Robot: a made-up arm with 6 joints. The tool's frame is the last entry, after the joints. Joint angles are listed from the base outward.
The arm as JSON. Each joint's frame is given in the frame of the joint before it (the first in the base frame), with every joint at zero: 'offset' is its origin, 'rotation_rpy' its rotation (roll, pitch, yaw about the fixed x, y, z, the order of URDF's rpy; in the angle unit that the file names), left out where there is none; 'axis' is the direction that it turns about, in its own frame. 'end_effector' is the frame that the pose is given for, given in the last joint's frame.
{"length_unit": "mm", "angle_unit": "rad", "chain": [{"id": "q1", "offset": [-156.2, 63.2, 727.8], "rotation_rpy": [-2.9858, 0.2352, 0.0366], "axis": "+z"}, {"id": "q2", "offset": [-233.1, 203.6, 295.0], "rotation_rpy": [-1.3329, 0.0, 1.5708], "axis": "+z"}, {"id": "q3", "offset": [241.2, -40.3, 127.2], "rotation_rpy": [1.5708, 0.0, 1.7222], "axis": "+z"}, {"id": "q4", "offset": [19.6, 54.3, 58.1], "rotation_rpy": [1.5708, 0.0, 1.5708], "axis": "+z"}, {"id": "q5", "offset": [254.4, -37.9, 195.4], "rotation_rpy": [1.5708, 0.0, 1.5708], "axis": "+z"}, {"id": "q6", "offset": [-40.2, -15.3, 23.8], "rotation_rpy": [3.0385, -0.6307, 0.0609], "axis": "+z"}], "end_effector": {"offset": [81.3, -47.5, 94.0], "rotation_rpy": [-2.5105, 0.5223, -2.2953]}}
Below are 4 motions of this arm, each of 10 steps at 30 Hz.
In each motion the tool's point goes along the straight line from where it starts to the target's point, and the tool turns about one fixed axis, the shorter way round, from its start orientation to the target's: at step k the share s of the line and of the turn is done. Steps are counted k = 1, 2, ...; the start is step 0. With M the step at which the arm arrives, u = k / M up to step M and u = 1 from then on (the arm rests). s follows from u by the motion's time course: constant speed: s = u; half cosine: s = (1 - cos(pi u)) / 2; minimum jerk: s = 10 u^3 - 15 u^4 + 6 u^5.
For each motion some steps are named. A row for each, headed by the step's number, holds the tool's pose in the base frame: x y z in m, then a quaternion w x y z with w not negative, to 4 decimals.
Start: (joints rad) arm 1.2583 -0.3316 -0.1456 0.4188 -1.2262 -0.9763
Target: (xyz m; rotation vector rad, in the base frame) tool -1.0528 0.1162 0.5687 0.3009 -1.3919 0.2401
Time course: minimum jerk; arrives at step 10
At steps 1, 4, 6, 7, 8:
1: -0.9745 0.4084 0.6958 0.8419 -0.0471 -0.5353 0.0493
4: -0.9989 0.3174 0.6562 0.8183 0.0107 -0.5705 0.0687
6: -1.0277 0.2098 0.6094 0.7846 0.0789 -0.6081 0.0910
7: -1.0399 0.1643 0.5896 0.7686 0.1076 -0.6226 0.1003
8: -1.0482 0.1333 0.5761 0.7570 0.1270 -0.6320 0.1065

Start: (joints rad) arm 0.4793 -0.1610 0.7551 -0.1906 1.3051 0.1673
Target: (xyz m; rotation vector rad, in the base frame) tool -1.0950 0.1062 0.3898 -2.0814 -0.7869 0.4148
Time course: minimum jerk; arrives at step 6
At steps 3, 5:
3: -1.1005 0.0942 0.4251 0.4248 -0.8323 -0.2813 0.2185
5: -1.0954 0.1053 0.3923 0.4251 -0.8324 -0.3123 0.1696

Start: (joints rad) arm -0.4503 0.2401 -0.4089 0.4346 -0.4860 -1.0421
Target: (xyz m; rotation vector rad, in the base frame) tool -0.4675 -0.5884 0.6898 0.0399 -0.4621 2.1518
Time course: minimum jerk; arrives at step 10
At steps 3, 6, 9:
3: -0.4397 -0.5911 0.7205 0.4593 0.0297 -0.2063 0.8635
6: -0.4569 -0.5894 0.7015 0.4555 0.0213 -0.1944 0.8685
9: -0.4672 -0.5884 0.6901 0.4531 0.0163 -0.1873 0.8714

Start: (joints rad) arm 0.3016 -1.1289 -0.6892 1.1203 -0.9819 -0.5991
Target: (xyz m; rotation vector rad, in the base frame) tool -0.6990 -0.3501 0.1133 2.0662 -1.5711 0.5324
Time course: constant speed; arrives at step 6
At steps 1, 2, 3, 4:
1: -0.6990 -0.3691 0.1291 0.2688 0.7263 -0.5913 0.2249
2: -0.6990 -0.3653 0.1259 0.2638 0.7324 -0.5882 0.2189
3: -0.6990 -0.3615 0.1228 0.2588 0.7385 -0.5850 0.2130
4: -0.6990 -0.3577 0.1196 0.2537 0.7445 -0.5818 0.2070

